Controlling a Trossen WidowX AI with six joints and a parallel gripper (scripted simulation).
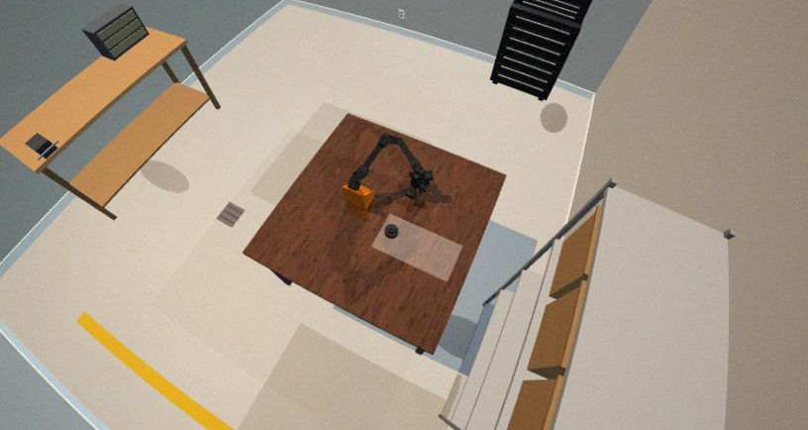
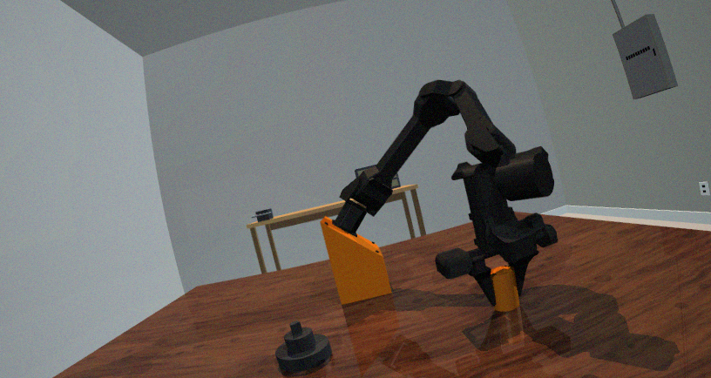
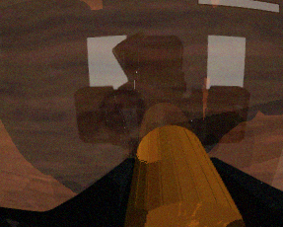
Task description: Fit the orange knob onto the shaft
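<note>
Now: gripper tip 320 mm to the left of the dark pedestal, 30 mm past it and 20 mm below it. Also, from my gripper tip: orange knob: 20 mm above.
</note>
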